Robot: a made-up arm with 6 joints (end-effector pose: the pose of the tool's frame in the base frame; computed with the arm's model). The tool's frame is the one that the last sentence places.
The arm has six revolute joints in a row. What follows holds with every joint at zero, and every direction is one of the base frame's. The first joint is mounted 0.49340 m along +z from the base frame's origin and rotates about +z. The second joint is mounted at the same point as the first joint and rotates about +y. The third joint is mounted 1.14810 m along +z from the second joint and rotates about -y. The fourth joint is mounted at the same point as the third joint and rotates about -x. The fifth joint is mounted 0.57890 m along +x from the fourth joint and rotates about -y. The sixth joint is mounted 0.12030 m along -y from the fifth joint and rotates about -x. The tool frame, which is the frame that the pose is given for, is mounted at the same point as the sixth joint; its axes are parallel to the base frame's.
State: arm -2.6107 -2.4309 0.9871 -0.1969 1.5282 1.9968
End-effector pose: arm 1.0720 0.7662 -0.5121 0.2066 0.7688 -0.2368 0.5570
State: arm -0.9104 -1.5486 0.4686 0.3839 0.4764 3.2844
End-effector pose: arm -0.9704 1.0675 1.0216 0.1838 -0.3114 0.7553 0.5466
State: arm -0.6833 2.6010 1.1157 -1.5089 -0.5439 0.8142
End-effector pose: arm 0.3991 -0.3345 -1.0780 0.6162 0.5145 -0.2372 0.5471
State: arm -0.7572 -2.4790 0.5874 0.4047 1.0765 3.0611
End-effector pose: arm -1.0114 0.8037 -0.4155 -0.4819 0.0477 0.7568 0.4391
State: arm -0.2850 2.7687 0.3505 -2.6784 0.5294 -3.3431
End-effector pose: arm -0.0189 0.1177 -0.9187 0.0164 0.9902 0.0714 0.1187
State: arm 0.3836 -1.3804 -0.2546 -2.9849 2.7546 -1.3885
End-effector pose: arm -0.8431 -0.2121 1.2251 -0.5976 0.4137 0.5888 0.3537
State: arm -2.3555 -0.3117 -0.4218 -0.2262 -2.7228 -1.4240
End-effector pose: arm -0.2386 -0.0731 1.4958 -0.7991 -0.1991 0.3031 0.4795
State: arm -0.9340 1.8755 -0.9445 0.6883 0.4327 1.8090
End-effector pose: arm 0.2643 -0.5136 -0.1065 -0.1087 0.3640 0.6972 0.6080
